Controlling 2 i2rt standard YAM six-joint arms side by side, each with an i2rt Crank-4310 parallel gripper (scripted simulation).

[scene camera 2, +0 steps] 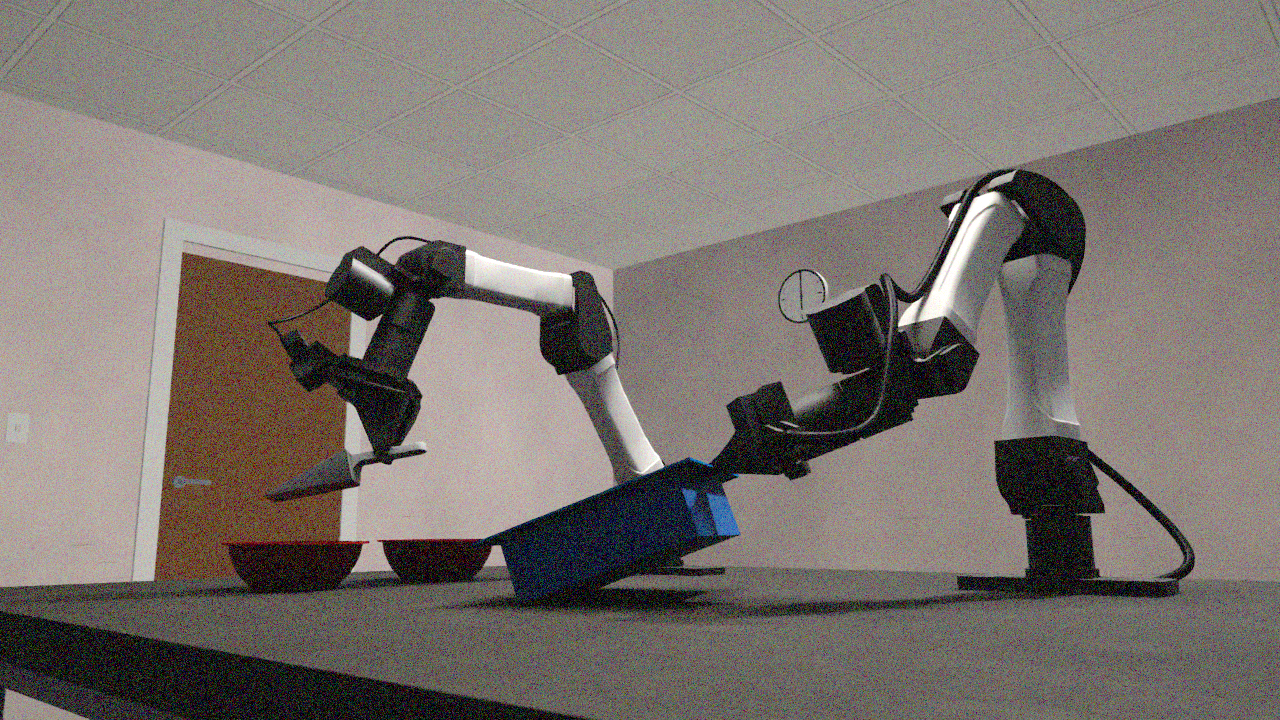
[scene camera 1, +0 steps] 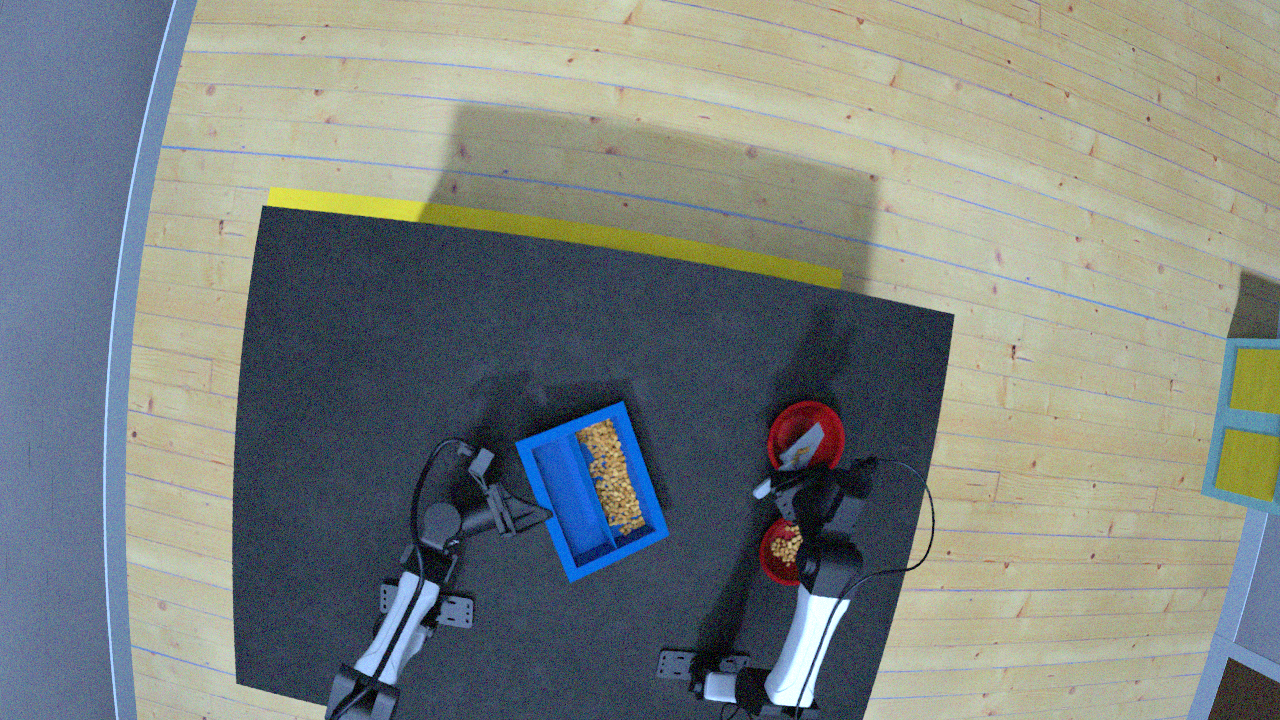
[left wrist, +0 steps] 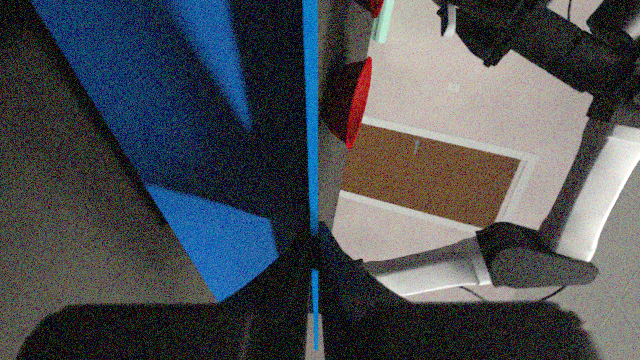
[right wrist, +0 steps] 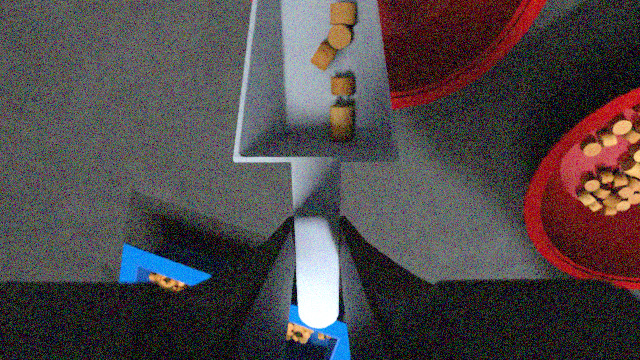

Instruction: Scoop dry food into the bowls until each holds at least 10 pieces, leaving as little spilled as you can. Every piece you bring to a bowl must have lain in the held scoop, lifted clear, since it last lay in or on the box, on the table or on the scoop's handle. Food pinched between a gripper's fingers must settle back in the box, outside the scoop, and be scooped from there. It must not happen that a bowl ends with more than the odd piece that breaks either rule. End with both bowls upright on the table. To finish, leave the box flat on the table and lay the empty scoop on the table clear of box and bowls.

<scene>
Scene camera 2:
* my left gripper: 702,474
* my right gripper: 382,461
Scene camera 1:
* my right gripper: 774,476
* blue box: 588,546
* red bowl: 778,571
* red bowl: 792,426
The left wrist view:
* my left gripper: 314,226
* blue box: 218,114
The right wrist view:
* my right gripper: 317,221
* red bowl: 583,243
</scene>
